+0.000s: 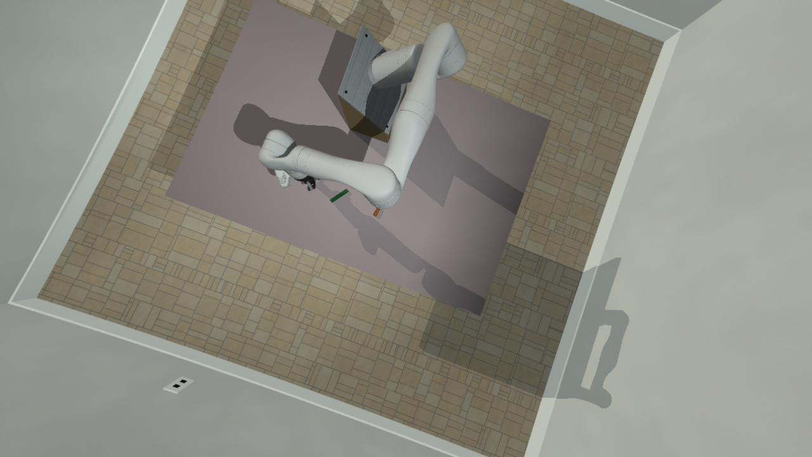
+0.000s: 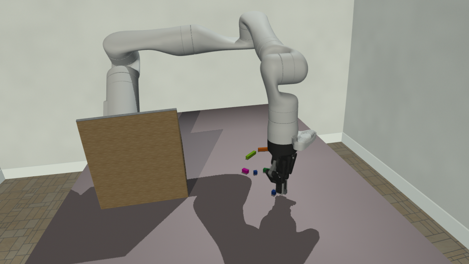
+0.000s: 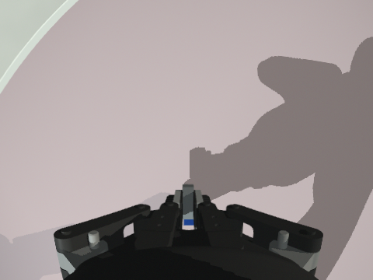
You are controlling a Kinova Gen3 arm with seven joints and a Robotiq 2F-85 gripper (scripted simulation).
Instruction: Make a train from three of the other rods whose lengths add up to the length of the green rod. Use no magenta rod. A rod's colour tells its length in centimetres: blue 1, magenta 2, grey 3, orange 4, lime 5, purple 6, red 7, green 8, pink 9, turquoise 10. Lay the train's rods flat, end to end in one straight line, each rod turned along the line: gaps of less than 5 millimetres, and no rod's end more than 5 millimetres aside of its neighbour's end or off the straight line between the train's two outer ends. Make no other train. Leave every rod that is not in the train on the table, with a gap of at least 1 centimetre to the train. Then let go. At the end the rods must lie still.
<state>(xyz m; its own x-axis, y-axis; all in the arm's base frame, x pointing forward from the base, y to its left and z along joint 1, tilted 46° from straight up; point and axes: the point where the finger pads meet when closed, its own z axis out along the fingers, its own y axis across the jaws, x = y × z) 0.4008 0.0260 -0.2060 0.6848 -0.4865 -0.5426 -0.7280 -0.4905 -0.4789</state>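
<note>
The grey rod is 10 mm below my hand. Round my hand: magenta rod 70 mm behind, 150 mm to the left, 30 mm below; then green rod 20 mm ahead, 120 mm to the left, 30 mm below; then lime rod 30 mm behind, 250 mm to the left, 30 mm below.
</note>
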